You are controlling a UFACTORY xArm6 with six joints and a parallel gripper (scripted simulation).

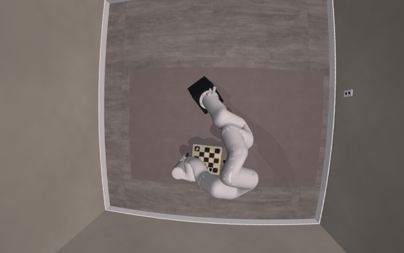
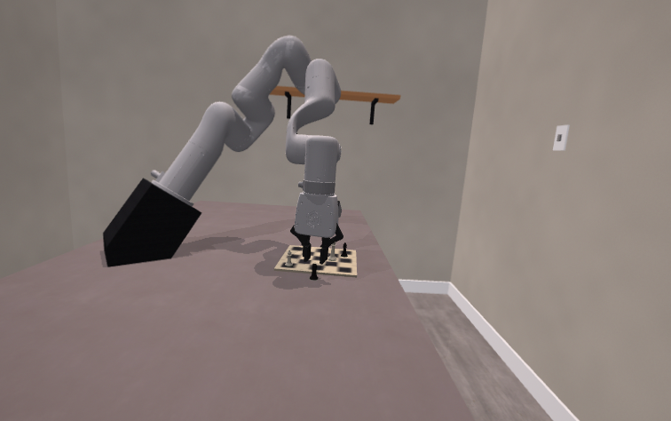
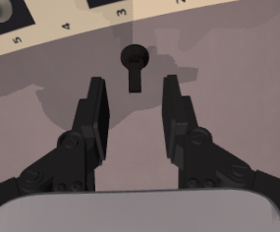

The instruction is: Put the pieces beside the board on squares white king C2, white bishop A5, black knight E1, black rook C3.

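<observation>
Right now the black piece is 5 cm below my hand. Round my hand: white king 14 cm to the left, 3 cm below, 2 cm ahead; then chessboard 14 cm to the left, 6 cm below, 1 cm behind; then white bishop 8 cm behind, 6 cm to the left, 4 cm below.
</observation>
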